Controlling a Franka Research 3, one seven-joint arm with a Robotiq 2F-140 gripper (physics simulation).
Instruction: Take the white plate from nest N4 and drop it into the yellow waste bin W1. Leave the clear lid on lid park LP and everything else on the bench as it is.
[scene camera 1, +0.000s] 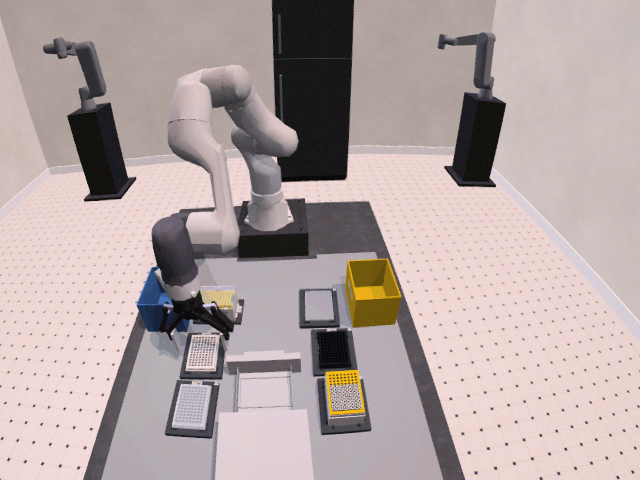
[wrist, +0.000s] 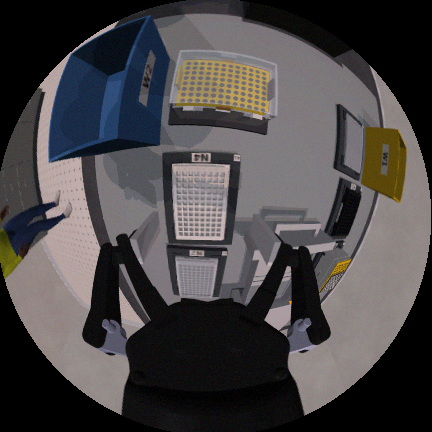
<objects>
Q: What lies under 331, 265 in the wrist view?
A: A yellow-topped rack.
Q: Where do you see a flat lid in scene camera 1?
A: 318, 304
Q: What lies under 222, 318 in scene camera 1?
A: My gripper.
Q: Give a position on a black plate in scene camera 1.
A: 333, 348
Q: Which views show the yellow-topped rack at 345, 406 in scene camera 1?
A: Scene camera 1 and the wrist view: all of them.
</objects>
